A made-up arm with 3 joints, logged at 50 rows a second.
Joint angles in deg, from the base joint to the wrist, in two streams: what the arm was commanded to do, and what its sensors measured. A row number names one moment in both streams.
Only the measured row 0 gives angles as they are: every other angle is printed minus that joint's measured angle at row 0.
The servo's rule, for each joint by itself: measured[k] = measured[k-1] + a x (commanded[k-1-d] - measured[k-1]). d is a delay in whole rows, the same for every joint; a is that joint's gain. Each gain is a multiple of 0.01, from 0.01 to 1. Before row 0 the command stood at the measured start. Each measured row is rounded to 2 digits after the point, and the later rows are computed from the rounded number. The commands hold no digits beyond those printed.
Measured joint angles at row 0:
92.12, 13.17, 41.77
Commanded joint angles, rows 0 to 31:
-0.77, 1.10, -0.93
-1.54, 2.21, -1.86
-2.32, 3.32, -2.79
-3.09, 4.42, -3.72
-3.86, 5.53, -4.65
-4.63, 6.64, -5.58
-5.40, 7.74, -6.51
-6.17, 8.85, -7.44
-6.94, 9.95, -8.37
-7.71, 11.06, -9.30
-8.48, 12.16, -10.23
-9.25, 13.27, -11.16
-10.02, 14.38, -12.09
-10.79, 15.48, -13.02
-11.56, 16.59, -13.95
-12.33, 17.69, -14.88
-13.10, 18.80, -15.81
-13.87, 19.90, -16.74
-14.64, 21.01, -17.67
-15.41, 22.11, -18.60
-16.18, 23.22, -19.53
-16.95, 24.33, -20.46
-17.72, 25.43, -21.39
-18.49, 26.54, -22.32
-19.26, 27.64, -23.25
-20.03, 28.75, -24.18
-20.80, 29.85, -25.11
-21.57, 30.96, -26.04
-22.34, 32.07, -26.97
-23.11, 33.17, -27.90
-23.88, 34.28, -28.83
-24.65, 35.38, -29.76
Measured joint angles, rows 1 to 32:
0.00, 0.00, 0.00
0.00, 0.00, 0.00
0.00, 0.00, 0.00
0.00, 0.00, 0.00
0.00, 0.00, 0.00
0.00, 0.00, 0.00
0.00, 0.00, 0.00
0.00, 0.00, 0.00
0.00, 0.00, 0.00
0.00, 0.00, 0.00
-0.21, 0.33, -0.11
-0.57, 0.89, -0.32
-1.04, 1.62, -0.62
-1.59, 2.46, -0.99
-2.20, 3.38, -1.43
-2.86, 4.36, -1.93
-3.55, 5.37, -2.48
-4.26, 6.41, -3.08
-4.98, 7.47, -3.71
-5.72, 8.55, -4.38
-6.47, 9.63, -5.08
-7.22, 10.72, -5.81
-7.98, 11.82, -6.56
-8.74, 12.92, -7.34
-9.50, 14.02, -8.13
-10.26, 15.12, -8.94
-11.03, 16.22, -9.76
-11.80, 17.32, -10.60
-12.57, 18.43, -11.45
-13.34, 19.53, -12.31
-14.11, 20.64, -13.18
-14.88, 21.75, -14.05
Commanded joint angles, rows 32 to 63:
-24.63, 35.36, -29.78
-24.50, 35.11, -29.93
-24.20, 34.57, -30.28
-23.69, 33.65, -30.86
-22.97, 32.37, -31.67
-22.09, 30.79, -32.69
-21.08, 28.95, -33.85
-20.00, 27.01, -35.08
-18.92, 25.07, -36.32
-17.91, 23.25, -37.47
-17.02, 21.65, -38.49
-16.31, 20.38, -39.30
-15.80, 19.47, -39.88
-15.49, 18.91, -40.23
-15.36, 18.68, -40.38
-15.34, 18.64, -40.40
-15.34, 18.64, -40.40
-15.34, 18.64, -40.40
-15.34, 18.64, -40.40
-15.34, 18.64, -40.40
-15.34, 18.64, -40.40
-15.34, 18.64, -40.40
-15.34, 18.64, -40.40
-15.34, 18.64, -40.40
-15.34, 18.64, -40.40
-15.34, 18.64, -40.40
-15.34, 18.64, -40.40
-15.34, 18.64, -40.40
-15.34, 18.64, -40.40
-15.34, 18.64, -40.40
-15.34, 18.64, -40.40
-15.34, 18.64, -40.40
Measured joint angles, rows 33 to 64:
-15.65, 22.85, -14.93
-16.42, 23.96, -15.82
-17.19, 25.06, -16.71
-17.96, 26.17, -17.61
-18.73, 27.27, -18.51
-19.50, 28.38, -19.41
-20.27, 29.49, -20.32
-21.04, 30.59, -21.23
-21.81, 31.70, -22.14
-22.58, 32.80, -23.05
-23.13, 33.57, -23.86
-23.50, 34.03, -24.59
-23.69, 34.19, -25.27
-23.69, 34.03, -25.94
-23.50, 33.53, -26.63
-23.12, 32.71, -27.36
-22.57, 31.58, -28.14
-21.88, 30.21, -28.97
-21.08, 28.67, -29.85
-20.22, 27.04, -30.76
-19.36, 25.42, -31.69
-18.54, 23.91, -32.60
-17.80, 22.58, -33.47
-17.18, 21.48, -34.28
-16.69, 20.64, -35.01
-16.33, 20.04, -35.66
-16.06, 19.62, -36.23
-15.87, 19.33, -36.73
-15.73, 19.12, -37.17
-15.62, 18.98, -37.56
-15.54, 18.88, -37.90
-15.49, 18.81, -38.20

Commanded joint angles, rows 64 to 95:
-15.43, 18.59, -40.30
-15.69, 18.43, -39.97
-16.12, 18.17, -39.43
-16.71, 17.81, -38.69
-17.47, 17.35, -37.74
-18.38, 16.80, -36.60
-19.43, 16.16, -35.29
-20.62, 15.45, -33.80
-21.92, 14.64, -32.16
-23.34, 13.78, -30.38
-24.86, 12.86, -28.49
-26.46, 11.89, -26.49
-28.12, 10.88, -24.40
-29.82, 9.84, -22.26
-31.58, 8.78, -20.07
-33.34, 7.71, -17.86
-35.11, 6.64, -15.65
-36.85, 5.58, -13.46
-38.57, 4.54, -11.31
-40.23, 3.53, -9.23
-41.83, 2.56, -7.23
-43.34, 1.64, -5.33
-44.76, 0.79, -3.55
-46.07, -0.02, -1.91
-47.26, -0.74, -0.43
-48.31, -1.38, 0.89
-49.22, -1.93, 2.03
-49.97, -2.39, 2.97
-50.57, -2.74, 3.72
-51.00, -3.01, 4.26
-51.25, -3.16, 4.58
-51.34, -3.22, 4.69
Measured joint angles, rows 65 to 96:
-15.45, 18.76, -38.46
-15.42, 18.72, -38.69
-15.40, 18.70, -38.90
-15.38, 18.68, -39.08
-15.37, 18.67, -39.24
-15.36, 18.66, -39.38
-15.35, 18.65, -39.50
-15.35, 18.65, -39.61
-15.35, 18.65, -39.70
-15.35, 18.65, -39.78
-15.37, 18.63, -39.84
-15.46, 18.57, -39.86
-15.64, 18.45, -39.81
-15.93, 18.26, -39.68
-16.35, 17.99, -39.45
-16.90, 17.63, -39.11
-17.58, 17.19, -38.65
-18.40, 16.67, -38.07
-19.35, 16.06, -37.36
-20.43, 15.38, -36.52
-21.63, 14.62, -35.56
-22.93, 13.80, -34.47
-24.33, 12.92, -33.26
-25.81, 12.00, -31.94
-27.37, 11.03, -30.52
-28.98, 10.03, -29.00
-30.64, 9.01, -27.40
-32.32, 7.98, -25.73
-34.01, 6.95, -24.00
-35.69, 5.92, -22.23
-37.35, 4.91, -20.43
-38.97, 3.93, -18.62

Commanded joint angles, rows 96 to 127:
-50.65, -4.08, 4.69
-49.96, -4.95, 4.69
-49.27, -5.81, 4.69
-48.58, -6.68, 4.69
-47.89, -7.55, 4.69
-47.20, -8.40, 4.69
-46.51, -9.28, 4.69
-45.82, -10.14, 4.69
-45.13, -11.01, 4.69
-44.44, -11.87, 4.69
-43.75, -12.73, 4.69
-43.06, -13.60, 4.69
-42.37, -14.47, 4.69
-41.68, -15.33, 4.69
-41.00, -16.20, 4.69
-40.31, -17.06, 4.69
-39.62, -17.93, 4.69
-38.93, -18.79, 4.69
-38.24, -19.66, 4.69
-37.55, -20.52, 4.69
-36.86, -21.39, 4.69
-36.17, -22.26, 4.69
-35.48, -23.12, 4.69
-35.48, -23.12, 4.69
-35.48, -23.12, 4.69
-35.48, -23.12, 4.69
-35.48, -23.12, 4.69
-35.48, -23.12, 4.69
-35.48, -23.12, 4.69
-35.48, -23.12, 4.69
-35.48, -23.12, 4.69
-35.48, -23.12, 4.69
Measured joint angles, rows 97 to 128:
-40.53, 2.99, -16.81
-42.03, 2.09, -15.02
-43.44, 1.24, -13.27
-44.75, 0.45, -11.57
-45.96, -0.26, -9.94
-47.04, -0.90, -8.39
-47.99, -1.45, -6.94
-48.80, -1.92, -5.60
-49.46, -2.29, -4.38
-49.97, -2.57, -3.29
-50.15, -3.02, -2.33
-50.10, -3.60, -1.49
-49.88, -4.26, -0.75
-49.53, -4.99, -0.10
-49.09, -5.76, 0.47
-48.58, -6.55, 0.98
-48.02, -7.37, 1.43
-47.43, -8.20, 1.82
-46.81, -9.04, 2.16
-46.17, -9.89, 2.46
-45.52, -10.74, 2.73
-44.86, -11.60, 2.97
-44.19, -12.46, 3.18
-43.51, -13.32, 3.36
-42.83, -14.18, 3.52
-42.15, -15.04, 3.66
-41.47, -15.91, 3.78
-40.78, -16.77, 3.89
-40.09, -17.64, 3.99
-39.40, -18.50, 4.07
-38.71, -19.37, 4.14
-38.02, -20.24, 4.21

